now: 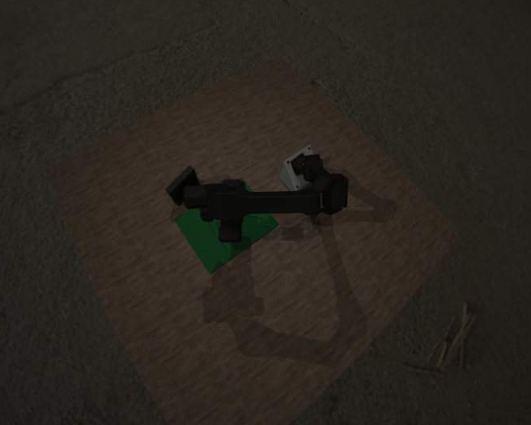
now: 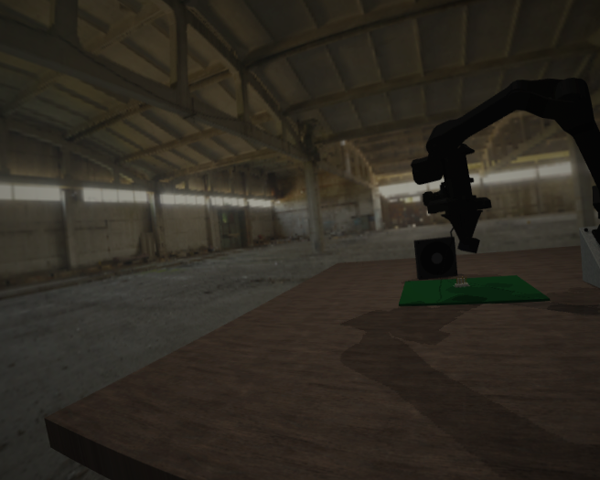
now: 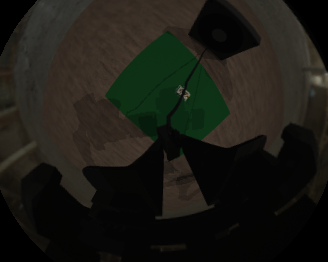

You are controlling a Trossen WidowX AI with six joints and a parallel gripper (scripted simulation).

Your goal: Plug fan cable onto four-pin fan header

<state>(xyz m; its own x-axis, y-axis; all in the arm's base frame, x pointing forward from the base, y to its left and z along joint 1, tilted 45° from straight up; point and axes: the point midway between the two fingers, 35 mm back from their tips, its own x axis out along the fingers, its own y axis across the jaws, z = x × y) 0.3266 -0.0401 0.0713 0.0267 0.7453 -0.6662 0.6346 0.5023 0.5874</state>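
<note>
My gripper tip is 14 cm above the green board, 4 cm to the left of it and 1 cm short of it. The rest, counted from my gripper tip: black plug 1 cm to the left, 1 cm below, 1 cm behind; black fan 22 cm to the right, 6 cm below, 5 cm ahead; pale four-pin fan header 12 cm below, 7 cm to the right, 1 cm ahead.
</note>
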